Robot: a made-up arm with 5 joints. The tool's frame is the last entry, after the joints. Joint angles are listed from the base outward.
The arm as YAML. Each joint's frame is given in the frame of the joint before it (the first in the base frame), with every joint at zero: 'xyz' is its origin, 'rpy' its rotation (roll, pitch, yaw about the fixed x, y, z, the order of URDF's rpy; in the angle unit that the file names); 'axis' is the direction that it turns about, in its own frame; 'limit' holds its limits. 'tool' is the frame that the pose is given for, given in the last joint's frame.
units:
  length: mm
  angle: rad
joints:
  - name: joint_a
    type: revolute
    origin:
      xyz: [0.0, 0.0, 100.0]
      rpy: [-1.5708, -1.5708, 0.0]
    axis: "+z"
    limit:
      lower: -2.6
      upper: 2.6
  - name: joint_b
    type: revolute
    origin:
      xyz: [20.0, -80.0, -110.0]
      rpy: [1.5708, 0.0, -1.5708]
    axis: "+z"
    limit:
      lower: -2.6
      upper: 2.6
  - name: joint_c
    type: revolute
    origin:
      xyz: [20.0, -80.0, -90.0]
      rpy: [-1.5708, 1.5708, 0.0]
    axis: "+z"
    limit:
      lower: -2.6
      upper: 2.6
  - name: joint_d
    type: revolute
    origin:
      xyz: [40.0, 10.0, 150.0]
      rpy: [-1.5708, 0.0, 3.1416]
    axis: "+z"
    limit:
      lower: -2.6
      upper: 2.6
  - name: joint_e
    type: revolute
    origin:
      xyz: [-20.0, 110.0, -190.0]
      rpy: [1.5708, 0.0, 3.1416]
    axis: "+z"
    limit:
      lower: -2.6
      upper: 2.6
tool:
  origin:
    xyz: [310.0, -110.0, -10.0]
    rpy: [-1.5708, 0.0, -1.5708]
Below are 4 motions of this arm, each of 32 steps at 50 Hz.
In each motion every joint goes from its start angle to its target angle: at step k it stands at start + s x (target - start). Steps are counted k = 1, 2, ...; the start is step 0. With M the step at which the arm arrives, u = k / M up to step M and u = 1 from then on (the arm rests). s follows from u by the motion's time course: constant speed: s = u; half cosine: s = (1 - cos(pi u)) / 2; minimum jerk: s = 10 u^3 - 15 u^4 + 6 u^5.
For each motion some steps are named. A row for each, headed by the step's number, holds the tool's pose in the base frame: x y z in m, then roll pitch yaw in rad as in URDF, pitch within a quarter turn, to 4 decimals.
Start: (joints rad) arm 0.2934 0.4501 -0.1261 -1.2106 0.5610
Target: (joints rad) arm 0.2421 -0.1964 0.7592 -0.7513 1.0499
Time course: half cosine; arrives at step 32
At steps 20, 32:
20: 0.0510 -0.3359 0.3247 0.6111 0.0599 -0.6602
32: 0.0977 -0.2768 0.3254 0.4186 0.1015 -0.4415

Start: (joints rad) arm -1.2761 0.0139 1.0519 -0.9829 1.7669
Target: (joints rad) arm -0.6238 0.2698 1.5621 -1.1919 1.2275
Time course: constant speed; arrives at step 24
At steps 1, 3, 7, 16, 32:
1: -0.2583 -0.1553 0.0144 1.8741 -0.5021 -1.8849
3: -0.2614 -0.1655 0.0383 1.7325 -0.5010 -1.7820
7: -0.2590 -0.1875 0.0824 1.4605 -0.4495 -1.5901
16: -0.2256 -0.2408 0.1499 0.9711 -0.1527 -1.3163
32: -0.1915 -0.2852 0.1656 0.6441 0.2108 -1.2800

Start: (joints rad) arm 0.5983 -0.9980 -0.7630 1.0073 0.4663
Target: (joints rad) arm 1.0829 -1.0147 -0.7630 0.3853 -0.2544
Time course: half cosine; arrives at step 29
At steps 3, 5, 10, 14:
3: -0.0694 -0.0433 0.6991 -0.5893 -0.7391 0.9616
5: -0.0429 -0.0450 0.7062 -0.5157 -0.7047 0.9101
10: 0.0761 -0.0519 0.7199 -0.2505 -0.5278 0.7518
14: 0.2060 -0.0575 0.7029 -0.0293 -0.3093 0.6737

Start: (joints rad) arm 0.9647 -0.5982 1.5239 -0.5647 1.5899
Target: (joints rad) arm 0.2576 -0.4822 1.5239 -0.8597 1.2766
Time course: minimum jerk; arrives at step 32
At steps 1, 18, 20, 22, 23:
1: 0.1973 -0.1397 0.2124 0.0683 0.9052 0.0524
18: 0.1484 -0.1788 0.2462 -0.1038 0.6540 -0.2690
20: 0.1380 -0.1877 0.2503 -0.1030 0.6092 -0.3114
22: 0.1284 -0.1960 0.2533 -0.0959 0.5710 -0.3462
23: 0.1242 -0.1996 0.2543 -0.0912 0.5550 -0.3605

